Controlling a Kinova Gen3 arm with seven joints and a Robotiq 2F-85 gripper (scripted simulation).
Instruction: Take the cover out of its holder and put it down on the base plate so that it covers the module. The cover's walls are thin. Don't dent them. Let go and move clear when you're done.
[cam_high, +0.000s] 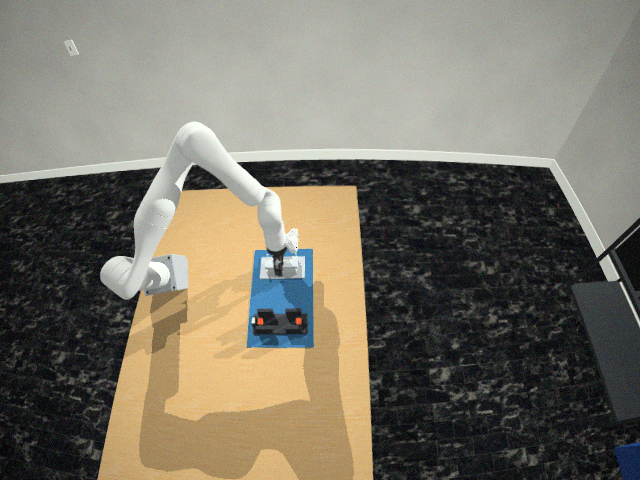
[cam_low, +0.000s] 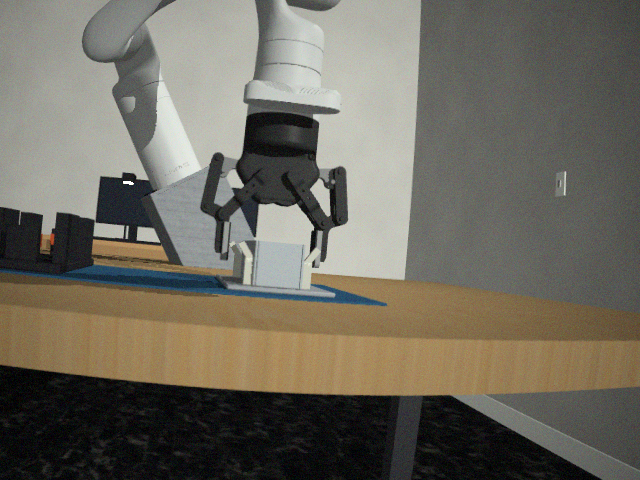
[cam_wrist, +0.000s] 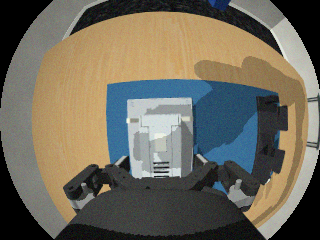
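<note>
The cover is 10 mm below my hand.
</note>
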